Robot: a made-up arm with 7 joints.
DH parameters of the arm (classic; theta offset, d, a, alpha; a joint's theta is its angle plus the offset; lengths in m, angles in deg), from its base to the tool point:
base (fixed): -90 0.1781 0 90
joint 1: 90 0.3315 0.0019 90
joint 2: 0 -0.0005 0.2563 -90
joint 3: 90 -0.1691 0.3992 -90
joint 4: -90 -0.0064 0.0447 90
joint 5: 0 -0.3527 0.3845 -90
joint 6: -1.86 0 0.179 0
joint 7: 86.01 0 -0.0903 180
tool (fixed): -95.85 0.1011 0 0
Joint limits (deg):
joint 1: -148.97..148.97
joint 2: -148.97..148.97
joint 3: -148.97..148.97
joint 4: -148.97..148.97
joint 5: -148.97..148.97
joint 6: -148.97..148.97
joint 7: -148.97..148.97
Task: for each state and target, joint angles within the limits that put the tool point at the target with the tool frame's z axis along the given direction. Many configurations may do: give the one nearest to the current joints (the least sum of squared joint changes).
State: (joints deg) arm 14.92 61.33 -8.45 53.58 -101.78 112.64 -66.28
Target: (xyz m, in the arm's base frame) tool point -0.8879 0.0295 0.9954 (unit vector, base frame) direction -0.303 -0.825 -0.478
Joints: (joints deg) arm -33.93 85.79 5.96 87.57 -78.09 113.64 -68.06
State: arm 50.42 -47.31 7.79 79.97 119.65 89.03 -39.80
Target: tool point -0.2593 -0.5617 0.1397 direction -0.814 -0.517 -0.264
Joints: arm 58.24 -77.79 52.37 119.41 126.75 96.72 -60.48
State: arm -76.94 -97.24 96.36 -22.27 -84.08 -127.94 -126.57
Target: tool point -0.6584 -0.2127 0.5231 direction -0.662 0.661 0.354
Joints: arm -79.81 -132.44 98.54 -1.41 -61.72 -112.41 -124.54
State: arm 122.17 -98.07 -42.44 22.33 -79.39 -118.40 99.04
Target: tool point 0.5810 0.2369 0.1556 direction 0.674 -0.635 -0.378
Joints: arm 91.83 -62.08 -51.64 -29.28 -97.09 -88.60 110.23
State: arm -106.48 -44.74 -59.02 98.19 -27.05 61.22 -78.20
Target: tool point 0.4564 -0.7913 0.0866 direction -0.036 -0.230 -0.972
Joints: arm -117.87 -0.34 -45.35 123.30 -4.17 65.77 -83.24
